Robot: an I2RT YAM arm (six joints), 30 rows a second.
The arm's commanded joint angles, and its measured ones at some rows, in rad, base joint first. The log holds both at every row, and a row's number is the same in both.
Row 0, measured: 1.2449 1.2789 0.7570 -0.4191 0.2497 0.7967
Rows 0 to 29, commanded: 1.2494 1.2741 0.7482 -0.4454 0.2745 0.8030; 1.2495 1.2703 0.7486 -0.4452 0.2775 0.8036; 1.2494 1.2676 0.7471 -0.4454 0.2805 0.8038; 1.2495 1.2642 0.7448 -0.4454 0.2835 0.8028; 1.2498 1.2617 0.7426 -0.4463 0.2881 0.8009; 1.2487 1.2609 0.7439 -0.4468 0.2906 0.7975; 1.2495 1.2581 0.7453 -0.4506 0.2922 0.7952; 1.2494 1.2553 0.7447 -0.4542 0.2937 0.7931; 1.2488 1.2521 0.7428 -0.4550 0.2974 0.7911; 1.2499 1.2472 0.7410 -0.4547 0.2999 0.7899; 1.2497 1.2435 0.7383 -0.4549 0.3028 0.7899; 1.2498 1.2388 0.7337 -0.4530 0.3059 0.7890; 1.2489 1.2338 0.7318 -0.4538 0.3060 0.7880; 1.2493 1.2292 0.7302 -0.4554 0.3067 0.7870; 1.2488 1.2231 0.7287 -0.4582 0.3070 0.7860; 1.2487 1.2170 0.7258 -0.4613 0.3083 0.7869; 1.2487 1.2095 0.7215 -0.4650 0.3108 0.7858; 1.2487 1.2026 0.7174 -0.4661 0.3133 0.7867; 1.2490 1.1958 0.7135 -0.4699 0.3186 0.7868; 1.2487 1.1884 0.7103 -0.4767 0.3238 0.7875; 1.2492 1.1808 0.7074 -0.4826 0.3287 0.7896; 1.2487 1.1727 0.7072 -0.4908 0.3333 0.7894; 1.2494 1.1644 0.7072 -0.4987 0.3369 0.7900; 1.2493 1.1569 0.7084 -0.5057 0.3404 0.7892; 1.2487 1.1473 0.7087 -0.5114 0.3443 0.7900; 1.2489 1.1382 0.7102 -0.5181 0.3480 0.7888; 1.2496 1.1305 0.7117 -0.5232 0.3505 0.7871; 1.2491 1.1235 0.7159 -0.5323 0.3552 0.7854; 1.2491 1.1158 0.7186 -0.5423 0.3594 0.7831; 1.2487 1.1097 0.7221 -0.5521 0.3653 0.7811
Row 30, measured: 1.2449 1.1324 0.7322 -0.4953 0.3237 0.7940
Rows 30 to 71, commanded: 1.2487 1.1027 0.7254 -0.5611 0.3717 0.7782; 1.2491 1.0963 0.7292 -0.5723 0.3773 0.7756; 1.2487 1.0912 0.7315 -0.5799 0.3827 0.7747; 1.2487 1.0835 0.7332 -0.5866 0.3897 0.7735; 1.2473 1.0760 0.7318 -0.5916 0.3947 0.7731; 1.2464 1.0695 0.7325 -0.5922 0.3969 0.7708; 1.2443 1.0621 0.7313 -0.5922 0.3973 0.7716; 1.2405 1.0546 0.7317 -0.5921 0.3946 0.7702; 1.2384 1.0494 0.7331 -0.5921 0.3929 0.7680; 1.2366 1.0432 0.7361 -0.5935 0.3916 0.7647; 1.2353 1.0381 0.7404 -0.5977 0.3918 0.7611; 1.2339 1.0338 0.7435 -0.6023 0.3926 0.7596; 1.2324 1.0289 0.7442 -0.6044 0.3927 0.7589; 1.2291 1.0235 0.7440 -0.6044 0.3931 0.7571; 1.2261 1.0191 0.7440 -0.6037 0.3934 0.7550; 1.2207 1.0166 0.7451 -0.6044 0.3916 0.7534; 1.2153 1.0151 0.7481 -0.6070 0.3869 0.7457; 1.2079 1.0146 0.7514 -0.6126 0.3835 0.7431; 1.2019 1.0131 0.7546 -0.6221 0.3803 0.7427; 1.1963 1.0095 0.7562 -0.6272 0.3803 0.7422; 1.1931 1.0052 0.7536 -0.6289 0.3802 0.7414; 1.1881 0.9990 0.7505 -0.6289 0.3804 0.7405; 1.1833 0.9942 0.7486 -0.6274 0.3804 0.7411; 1.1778 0.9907 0.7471 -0.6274 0.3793 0.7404; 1.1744 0.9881 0.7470 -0.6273 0.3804 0.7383; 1.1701 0.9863 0.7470 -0.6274 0.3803 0.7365; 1.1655 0.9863 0.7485 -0.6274 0.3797 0.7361; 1.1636 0.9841 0.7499 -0.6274 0.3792 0.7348; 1.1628 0.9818 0.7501 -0.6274 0.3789 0.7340; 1.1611 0.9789 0.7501 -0.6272 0.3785 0.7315; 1.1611 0.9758 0.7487 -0.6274 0.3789 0.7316; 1.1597 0.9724 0.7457 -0.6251 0.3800 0.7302; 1.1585 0.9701 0.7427 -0.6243 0.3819 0.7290; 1.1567 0.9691 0.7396 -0.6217 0.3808 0.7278; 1.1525 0.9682 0.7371 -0.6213 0.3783 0.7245; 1.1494 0.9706 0.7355 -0.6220 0.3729 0.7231; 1.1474 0.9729 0.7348 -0.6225 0.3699 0.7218; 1.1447 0.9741 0.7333 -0.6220 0.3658 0.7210; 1.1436 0.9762 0.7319 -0.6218 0.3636 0.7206; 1.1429 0.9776 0.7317 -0.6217 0.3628 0.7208; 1.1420 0.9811 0.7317 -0.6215 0.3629 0.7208; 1.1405 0.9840 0.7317 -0.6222 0.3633 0.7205
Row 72, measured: 1.1507 0.9844 0.7326 -0.6041 0.3588 0.7326
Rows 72 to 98, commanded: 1.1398 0.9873 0.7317 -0.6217 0.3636 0.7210; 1.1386 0.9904 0.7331 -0.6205 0.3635 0.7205; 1.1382 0.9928 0.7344 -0.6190 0.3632 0.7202; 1.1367 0.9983 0.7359 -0.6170 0.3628 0.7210; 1.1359 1.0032 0.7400 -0.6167 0.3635 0.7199; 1.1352 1.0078 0.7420 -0.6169 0.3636 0.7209; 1.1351 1.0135 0.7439 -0.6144 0.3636 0.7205; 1.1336 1.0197 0.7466 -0.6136 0.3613 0.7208; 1.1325 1.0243 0.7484 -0.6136 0.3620 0.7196; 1.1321 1.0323 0.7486 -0.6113 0.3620 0.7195; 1.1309 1.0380 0.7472 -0.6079 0.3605 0.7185; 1.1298 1.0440 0.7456 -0.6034 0.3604 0.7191; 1.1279 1.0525 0.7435 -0.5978 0.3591 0.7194; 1.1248 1.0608 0.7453 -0.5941 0.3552 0.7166; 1.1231 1.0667 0.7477 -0.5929 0.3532 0.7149; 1.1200 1.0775 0.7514 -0.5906 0.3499 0.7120; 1.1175 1.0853 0.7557 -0.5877 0.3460 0.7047; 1.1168 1.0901 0.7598 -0.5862 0.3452 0.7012; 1.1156 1.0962 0.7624 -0.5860 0.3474 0.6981; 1.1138 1.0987 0.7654 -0.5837 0.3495 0.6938; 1.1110 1.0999 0.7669 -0.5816 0.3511 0.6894; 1.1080 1.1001 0.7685 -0.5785 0.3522 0.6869; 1.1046 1.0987 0.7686 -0.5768 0.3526 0.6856; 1.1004 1.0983 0.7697 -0.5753 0.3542 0.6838; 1.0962 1.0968 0.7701 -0.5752 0.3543 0.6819; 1.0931 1.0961 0.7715 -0.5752 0.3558 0.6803; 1.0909 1.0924 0.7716 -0.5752 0.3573 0.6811
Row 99, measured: 1.1042 1.0977 0.7341 -0.5823 0.3454 0.6979
